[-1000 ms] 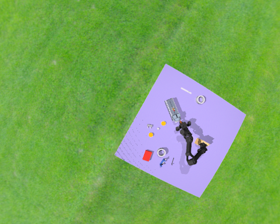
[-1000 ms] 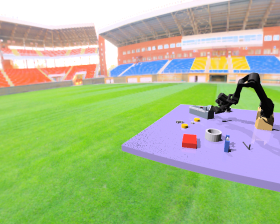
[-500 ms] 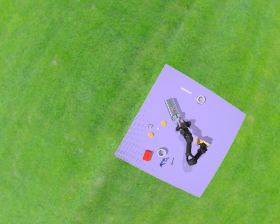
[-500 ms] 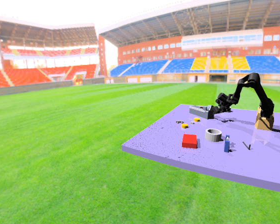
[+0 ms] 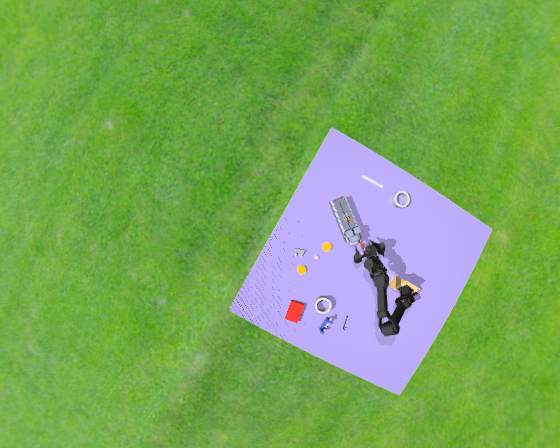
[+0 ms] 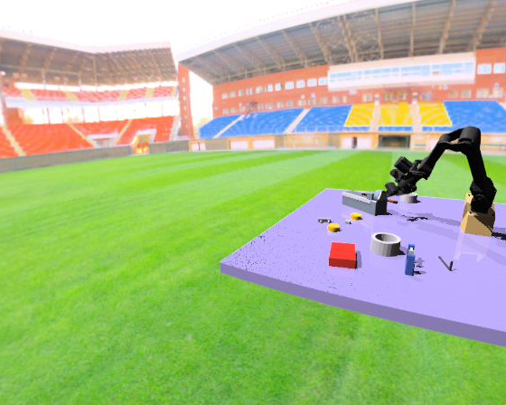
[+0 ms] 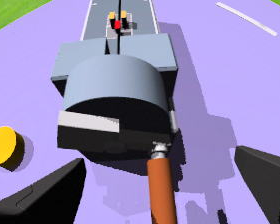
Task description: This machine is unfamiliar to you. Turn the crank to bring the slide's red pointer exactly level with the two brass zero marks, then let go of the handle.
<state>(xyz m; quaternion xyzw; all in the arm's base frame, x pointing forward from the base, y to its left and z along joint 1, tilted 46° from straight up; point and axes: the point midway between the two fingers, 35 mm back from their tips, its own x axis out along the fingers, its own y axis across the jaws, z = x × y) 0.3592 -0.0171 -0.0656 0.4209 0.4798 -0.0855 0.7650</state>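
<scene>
The brown crank handle is 20 mm below my gripper tip, 20 mm behind it and 10 mm to the left of it. The rest, counted from my gripper tip: red pointer (140 mm ahead, 50 mm to the right, 20 mm below); then white bar (360 mm to the right, 130 mm ahead, 100 mm below); then small grey bracket (260 mm to the left, 250 mm ahead, 90 mm below).
</scene>
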